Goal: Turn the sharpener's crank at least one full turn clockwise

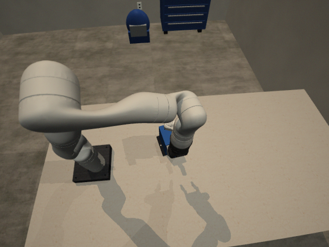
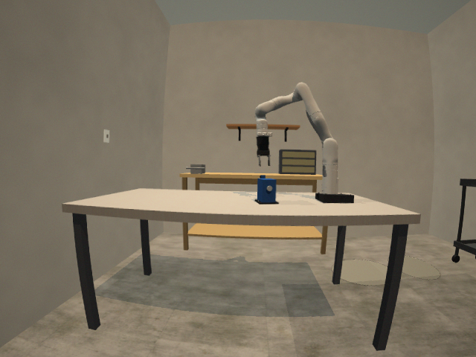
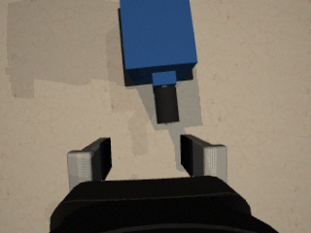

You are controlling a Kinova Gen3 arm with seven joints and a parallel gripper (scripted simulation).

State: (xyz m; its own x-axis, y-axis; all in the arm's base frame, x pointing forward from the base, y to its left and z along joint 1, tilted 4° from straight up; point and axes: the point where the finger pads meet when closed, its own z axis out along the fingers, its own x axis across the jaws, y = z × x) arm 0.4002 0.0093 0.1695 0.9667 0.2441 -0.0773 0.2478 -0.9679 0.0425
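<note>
My gripper is now 10 mm short of the black handle, 40 mm to the right of it and 80 mm above it.
</note>
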